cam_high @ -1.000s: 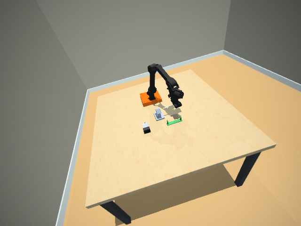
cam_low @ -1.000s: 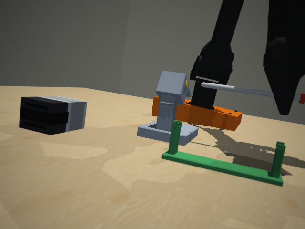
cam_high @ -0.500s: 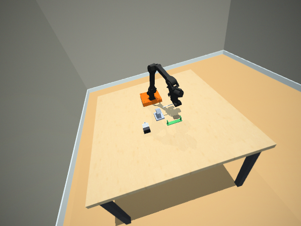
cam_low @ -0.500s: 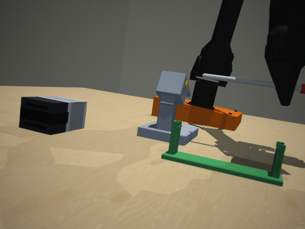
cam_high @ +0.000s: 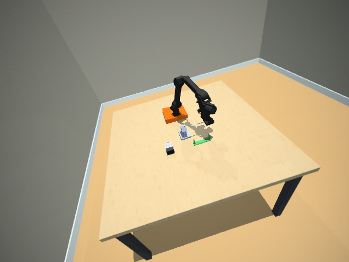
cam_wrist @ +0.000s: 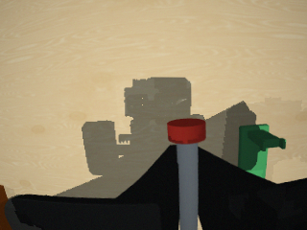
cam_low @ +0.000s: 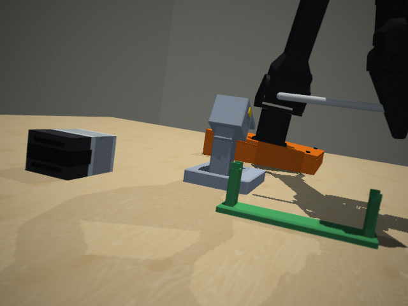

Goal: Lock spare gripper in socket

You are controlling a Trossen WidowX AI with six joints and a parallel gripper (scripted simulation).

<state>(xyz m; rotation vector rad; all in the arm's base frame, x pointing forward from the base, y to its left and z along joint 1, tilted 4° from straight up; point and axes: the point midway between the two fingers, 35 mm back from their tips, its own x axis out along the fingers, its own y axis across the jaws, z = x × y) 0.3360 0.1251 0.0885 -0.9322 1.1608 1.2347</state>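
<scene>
Right now my gripper tip is 7 cm short of the green rack, 9 cm to the left of it and 7 cm above it. Also, from my gripper tip: grey mount (7 cm behind, 17 cm to the right, 4 cm below); spare gripper (1 cm ahead, 34 cm to the right, 7 cm below).
</scene>
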